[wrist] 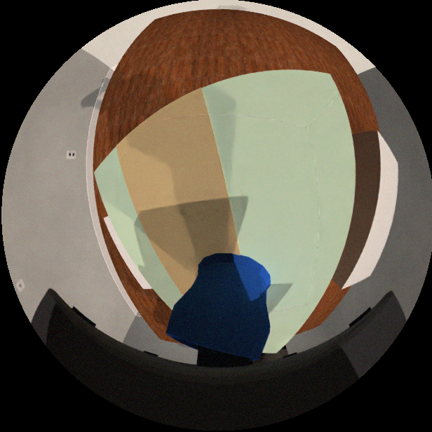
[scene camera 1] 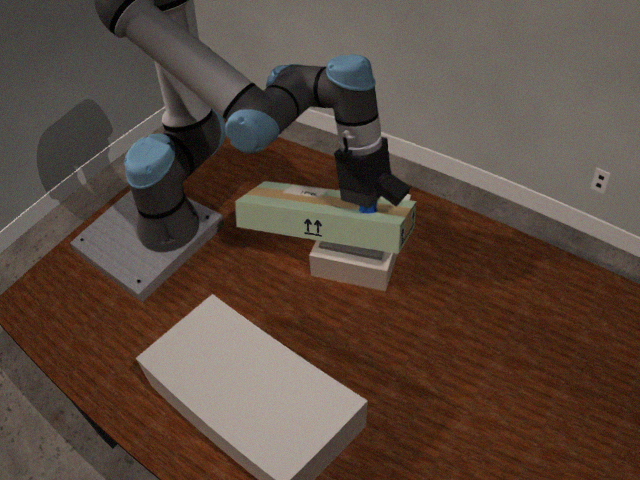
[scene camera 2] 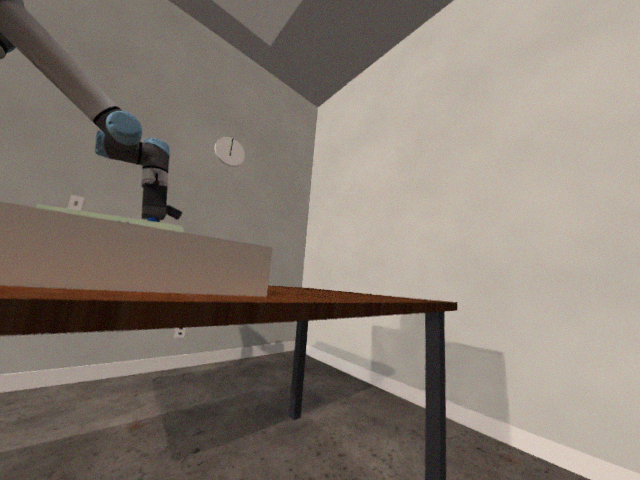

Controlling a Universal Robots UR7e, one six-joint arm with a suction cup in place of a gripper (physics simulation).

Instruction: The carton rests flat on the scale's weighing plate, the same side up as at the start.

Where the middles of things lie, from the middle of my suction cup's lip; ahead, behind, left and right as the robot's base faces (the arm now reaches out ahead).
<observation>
Now: suction cup 9 cm past the pale green carton (scene camera 1: 314, 213), 5 cm above it and 1 cm to the left of it. The rest, counted from my suction cup: white scale (scene camera 1: 369, 268) 14 cm below, 7 cm to the left, 5 cm behind; large white block (scene camera 1: 262, 404) 40 cm to the right, 13 cm below, 1 cm behind.
</observation>
